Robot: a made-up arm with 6 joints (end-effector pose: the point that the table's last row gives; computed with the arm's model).
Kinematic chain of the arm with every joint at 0, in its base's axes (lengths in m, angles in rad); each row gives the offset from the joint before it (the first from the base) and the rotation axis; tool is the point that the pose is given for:
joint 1: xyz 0 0 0.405 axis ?
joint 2: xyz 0.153 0 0 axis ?
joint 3: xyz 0 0 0.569 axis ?
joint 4: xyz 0 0 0.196 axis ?
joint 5: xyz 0.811 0 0 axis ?
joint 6: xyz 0.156 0 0 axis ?
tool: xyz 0 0 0
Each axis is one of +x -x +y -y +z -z.
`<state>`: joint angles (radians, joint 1 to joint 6).
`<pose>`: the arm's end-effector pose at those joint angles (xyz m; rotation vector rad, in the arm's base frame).
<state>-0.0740 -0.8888 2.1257 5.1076 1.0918 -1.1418</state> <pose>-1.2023 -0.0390 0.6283 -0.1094 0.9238 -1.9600</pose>
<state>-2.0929 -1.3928 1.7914 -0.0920 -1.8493 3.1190</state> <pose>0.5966 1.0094 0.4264 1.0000 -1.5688 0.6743</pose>
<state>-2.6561 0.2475 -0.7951 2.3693 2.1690 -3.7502</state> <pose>-0.6182 -0.4278 0.3843 -2.8937 0.1722 -0.2994</pose>
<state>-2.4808 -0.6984 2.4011 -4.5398 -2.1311 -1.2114</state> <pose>0.6697 0.6855 0.6529 0.4658 2.8609 0.3934</pose>
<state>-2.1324 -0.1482 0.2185 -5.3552 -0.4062 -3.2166</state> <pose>-0.5225 -0.7379 1.4584 0.8259 -2.4877 -0.9602</pose>
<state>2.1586 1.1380 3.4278 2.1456 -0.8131 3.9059</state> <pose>0.1507 -0.0547 1.1649 2.8927 -0.4678 0.3445</pose>
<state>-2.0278 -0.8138 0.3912 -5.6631 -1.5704 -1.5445</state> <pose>-0.0659 0.0714 1.5779 0.7488 -1.6829 -2.3184</pose>
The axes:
joint 1: +z
joint 2: +y
joint 3: -y
joint 4: -x
joint 5: -y
joint 6: -x

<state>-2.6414 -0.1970 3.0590 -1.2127 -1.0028 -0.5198</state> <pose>0.7877 0.2901 0.7119 -1.3688 0.1056 -0.5330</pose>
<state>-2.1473 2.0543 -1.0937 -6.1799 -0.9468 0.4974</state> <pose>0.1230 0.2132 0.0762 2.4527 1.0122 1.6190</pose>
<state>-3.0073 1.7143 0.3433 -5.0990 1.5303 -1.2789</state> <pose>-1.0986 -0.2941 -0.4269 0.7318 -1.0033 -1.5984</pose>
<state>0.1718 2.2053 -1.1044 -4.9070 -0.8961 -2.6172</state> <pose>-0.2882 -0.1713 0.0497 -1.4284 2.0174 -1.3648</pose>
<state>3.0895 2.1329 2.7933 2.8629 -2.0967 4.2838</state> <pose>-1.0100 0.0898 0.8084 1.7742 -0.0792 0.4621</pose>
